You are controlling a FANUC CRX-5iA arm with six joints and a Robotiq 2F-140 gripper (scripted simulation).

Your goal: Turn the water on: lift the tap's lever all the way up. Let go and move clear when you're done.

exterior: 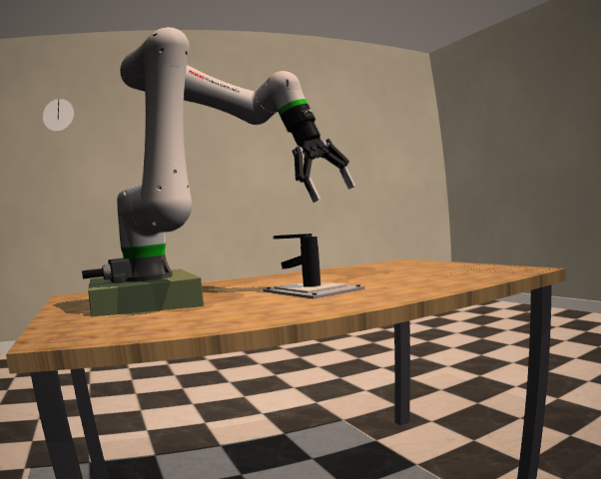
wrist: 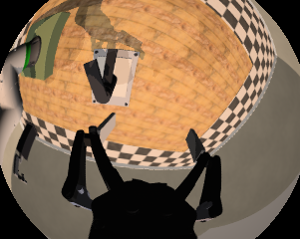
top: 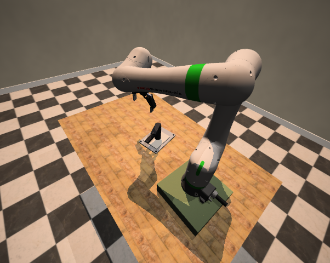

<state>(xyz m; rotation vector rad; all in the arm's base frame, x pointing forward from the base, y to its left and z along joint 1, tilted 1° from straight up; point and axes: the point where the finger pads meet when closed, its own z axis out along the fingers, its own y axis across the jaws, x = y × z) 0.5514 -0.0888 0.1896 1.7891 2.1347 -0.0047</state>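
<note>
My hand is 14 cm past the lever, 12 cm above it and 1 cm to the right of it.
</note>
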